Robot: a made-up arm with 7 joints. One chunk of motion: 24 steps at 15 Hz.
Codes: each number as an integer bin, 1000 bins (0 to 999) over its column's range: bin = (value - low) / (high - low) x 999, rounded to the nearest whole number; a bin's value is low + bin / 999 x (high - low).
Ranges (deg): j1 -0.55..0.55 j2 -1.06..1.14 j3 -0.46..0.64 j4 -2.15..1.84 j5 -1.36..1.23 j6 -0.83..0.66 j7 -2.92..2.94
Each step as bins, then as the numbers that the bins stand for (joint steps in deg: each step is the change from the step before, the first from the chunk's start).
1 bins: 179 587 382 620 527 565 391
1 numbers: -0.353 0.233 -0.039 0.326 0.006 0.013 -0.626
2 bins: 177 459 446 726 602 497 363
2 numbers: -0.355 -0.049 0.031 0.750 0.201 -0.089 -0.791
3 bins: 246 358 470 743 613 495 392
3 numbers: -0.279 -0.272 0.058 0.818 0.229 -0.092 -0.621
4 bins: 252 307 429 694 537 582 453
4 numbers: -0.273 -0.384 0.012 0.622 0.032 0.038 -0.263
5 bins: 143 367 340 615 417 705 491
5 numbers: -0.393 -0.252 -0.086 0.306 -0.279 0.222 -0.040
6 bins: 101 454 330 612 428 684 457
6 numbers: -0.439 -0.060 -0.097 0.294 -0.250 0.190 -0.239
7 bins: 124 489 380 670 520 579 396
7 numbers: -0.413 0.017 -0.042 0.526 -0.012 0.034 -0.597
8 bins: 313 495 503 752 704 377 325
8 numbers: -0.205 0.030 0.094 0.853 0.465 -0.268 -1.014
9 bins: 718 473 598 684 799 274 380
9 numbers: 0.241 -0.018 0.198 0.582 0.711 -0.421 -0.691
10 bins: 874 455 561 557 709 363 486
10 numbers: 0.412 -0.058 0.158 0.075 0.478 -0.289 -0.069
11 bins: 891 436 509 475 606 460 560
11 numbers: 0.431 -0.100 0.100 -0.253 0.211 -0.144 0.365
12 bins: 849 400 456 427 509 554 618
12 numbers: 0.385 -0.179 0.042 -0.445 -0.040 -0.004 0.705
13 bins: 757 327 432 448 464 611 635
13 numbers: 0.284 -0.340 0.016 -0.361 -0.157 0.081 0.805
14 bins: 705 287 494 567 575 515 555
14 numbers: 0.226 -0.428 0.084 0.115 0.131 -0.062 0.336
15 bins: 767 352 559 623 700 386 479
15 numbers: 0.295 -0.285 0.156 0.338 0.455 -0.254 -0.110
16 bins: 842 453 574 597 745 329 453
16 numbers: 0.377 -0.062 0.172 0.234 0.571 -0.339 -0.263
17 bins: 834 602 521 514 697 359 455
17 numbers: 0.368 0.266 0.114 -0.097 0.447 -0.295 -0.251
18 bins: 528 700 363 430 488 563 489
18 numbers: 0.031 0.482 -0.060 -0.433 -0.095 0.010 -0.052
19 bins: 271 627 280 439 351 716 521
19 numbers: -0.252 0.321 -0.152 -0.397 -0.450 0.238 0.136
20 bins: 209 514 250 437 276 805 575
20 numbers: -0.320 0.072 -0.185 -0.405 -0.644 0.371 0.453
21 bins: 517 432 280 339 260 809 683
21 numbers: 0.019 -0.109 -0.152 -0.796 -0.686 0.377 1.086
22 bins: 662 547 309 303 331 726 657
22 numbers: 0.179 0.145 -0.120 -0.940 -0.502 0.253 0.934
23 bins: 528 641 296 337 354 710 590
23 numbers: 0.031 0.352 -0.134 -0.804 -0.442 0.229 0.541
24 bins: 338 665 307 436 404 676 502
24 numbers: -0.178 0.404 -0.122 -0.409 -0.313 0.178 0.025
